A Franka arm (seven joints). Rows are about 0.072 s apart.
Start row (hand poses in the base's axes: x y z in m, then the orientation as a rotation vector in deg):
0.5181 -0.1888 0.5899 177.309 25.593 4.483
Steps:
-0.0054 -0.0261 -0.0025 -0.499 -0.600 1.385
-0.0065 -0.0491 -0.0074 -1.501 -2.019 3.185
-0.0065 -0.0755 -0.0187 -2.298 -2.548 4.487
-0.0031 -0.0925 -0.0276 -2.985 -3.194 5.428
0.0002 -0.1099 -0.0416 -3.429 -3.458 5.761
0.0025 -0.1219 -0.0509 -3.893 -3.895 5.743
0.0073 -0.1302 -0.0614 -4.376 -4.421 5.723
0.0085 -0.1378 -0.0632 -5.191 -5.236 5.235
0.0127 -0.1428 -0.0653 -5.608 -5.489 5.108
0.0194 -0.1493 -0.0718 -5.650 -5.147 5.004
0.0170 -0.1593 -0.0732 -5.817 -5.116 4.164
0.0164 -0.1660 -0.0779 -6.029 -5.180 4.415
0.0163 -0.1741 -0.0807 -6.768 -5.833 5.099
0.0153 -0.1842 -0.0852 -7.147 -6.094 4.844
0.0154 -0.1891 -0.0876 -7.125 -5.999 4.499
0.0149 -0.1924 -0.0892 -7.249 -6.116 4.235
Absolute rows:
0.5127 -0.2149 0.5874 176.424 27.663 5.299
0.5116 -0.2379 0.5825 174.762 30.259 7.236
0.5116 -0.2643 0.5712 173.558 32.118 7.845
0.5150 -0.2813 0.5623 172.511 33.421 8.651
0.5183 -0.2987 0.5483 171.936 33.847 8.934
0.5206 -0.3107 0.5390 171.398 33.732 9.466
0.5254 -0.3190 0.5285 170.821 33.607 10.124
0.5266 -0.3266 0.5267 169.978 32.721 11.111
0.5308 -0.3316 0.5246 169.550 32.461 11.370
0.5375 -0.3381 0.5181 169.616 32.315 10.850
0.5351 -0.3481 0.5167 169.674 31.043 10.750
0.5345 -0.3548 0.5120 169.392 31.385 10.790
0.5344 -0.3629 0.5092 168.354 32.266 11.557
0.5334 -0.3730 0.5047 167.992 31.824 11.834
0.5335 -0.3779 0.5023 168.122 31.322 11.697
0.5330 -0.3812 0.5007 168.040 30.910 11.832

